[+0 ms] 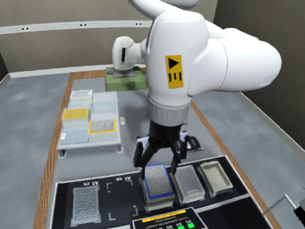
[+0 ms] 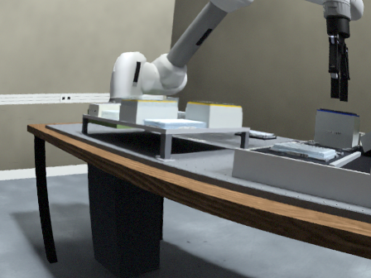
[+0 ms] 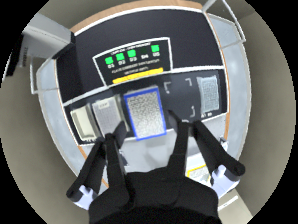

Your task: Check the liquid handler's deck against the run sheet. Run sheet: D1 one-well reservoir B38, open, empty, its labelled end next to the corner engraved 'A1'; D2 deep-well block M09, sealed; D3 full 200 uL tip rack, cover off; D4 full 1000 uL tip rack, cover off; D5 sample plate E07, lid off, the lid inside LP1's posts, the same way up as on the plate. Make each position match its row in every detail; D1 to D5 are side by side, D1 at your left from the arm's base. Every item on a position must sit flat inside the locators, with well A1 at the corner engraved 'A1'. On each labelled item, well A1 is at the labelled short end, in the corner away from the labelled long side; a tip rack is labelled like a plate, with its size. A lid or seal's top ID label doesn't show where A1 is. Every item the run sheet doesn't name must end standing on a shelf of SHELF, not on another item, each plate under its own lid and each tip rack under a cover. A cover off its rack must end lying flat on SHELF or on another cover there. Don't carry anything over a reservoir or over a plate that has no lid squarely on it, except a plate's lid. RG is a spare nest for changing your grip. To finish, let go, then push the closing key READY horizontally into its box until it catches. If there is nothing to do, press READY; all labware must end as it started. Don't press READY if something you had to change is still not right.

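The blue-rimmed tip rack lies 1 cm behind my hand, 1 cm to the right of it and 8 cm below it. From my hand the other things lie so: cream reservoir 1 cm ahead, 25 cm to the left, 14 cm below; deep-well block 1 cm ahead, 12 cm to the left, 13 cm below; clear sample plate 1 cm behind, 25 cm to the right, 15 cm below.
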